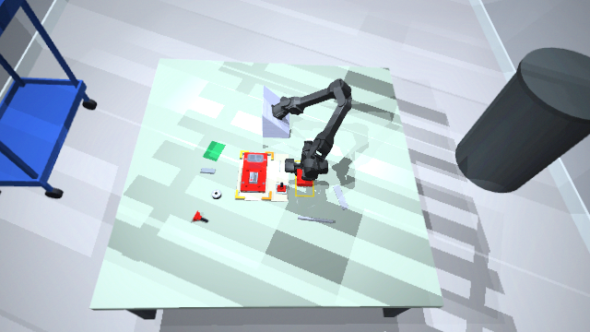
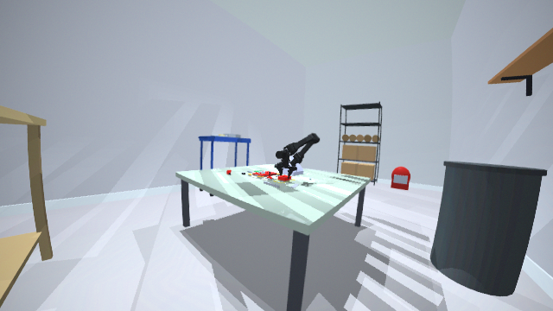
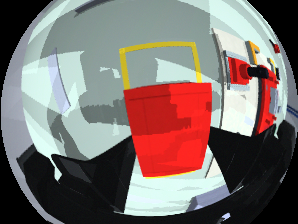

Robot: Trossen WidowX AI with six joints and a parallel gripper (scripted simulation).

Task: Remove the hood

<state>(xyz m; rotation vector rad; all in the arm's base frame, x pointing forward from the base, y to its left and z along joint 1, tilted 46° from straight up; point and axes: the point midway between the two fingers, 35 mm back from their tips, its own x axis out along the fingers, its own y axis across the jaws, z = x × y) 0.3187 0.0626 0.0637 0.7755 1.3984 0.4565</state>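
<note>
The red hood is right at my gripper tip. Round my gripper tip: green block: 200 mm behind, 400 mm to the right, 20 mm below; then wheel: 40 mm ahead, 400 mm to the right, 10 mm below.
</note>
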